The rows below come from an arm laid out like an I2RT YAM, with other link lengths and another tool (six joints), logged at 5 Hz.
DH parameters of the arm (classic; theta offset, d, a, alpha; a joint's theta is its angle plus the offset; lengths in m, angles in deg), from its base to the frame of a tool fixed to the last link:
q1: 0 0.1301 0.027 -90
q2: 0 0 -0.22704 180
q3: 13.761 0 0.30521 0
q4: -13.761 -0.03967 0.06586 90
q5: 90 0.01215 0 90
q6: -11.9 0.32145 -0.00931 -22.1
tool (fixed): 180 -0.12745 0 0
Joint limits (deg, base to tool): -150..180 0..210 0..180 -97..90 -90..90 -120..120
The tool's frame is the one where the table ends.
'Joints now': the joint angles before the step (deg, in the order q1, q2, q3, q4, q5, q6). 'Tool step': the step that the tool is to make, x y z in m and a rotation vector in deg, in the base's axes. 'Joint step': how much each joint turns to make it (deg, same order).
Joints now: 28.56, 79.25, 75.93, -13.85, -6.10, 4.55
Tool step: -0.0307, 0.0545, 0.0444, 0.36, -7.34, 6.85
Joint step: 6.27, 2.86, 5.81, 3.11, 0.29, -3.60
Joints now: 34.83, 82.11, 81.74, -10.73, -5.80, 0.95
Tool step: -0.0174, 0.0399, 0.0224, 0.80, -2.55, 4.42
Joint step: 4.16, 4.53, 6.39, 0.57, -0.10, -0.93
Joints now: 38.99, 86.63, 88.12, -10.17, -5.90, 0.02
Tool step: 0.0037, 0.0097, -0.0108, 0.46, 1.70, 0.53
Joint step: 0.55, 2.00, 0.55, 0.58, -0.21, 1.42
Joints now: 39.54, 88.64, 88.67, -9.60, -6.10, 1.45
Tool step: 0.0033, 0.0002, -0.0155, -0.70, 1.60, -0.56
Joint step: 0.02, 0.22, -1.33, -0.07, 0.48, 0.58
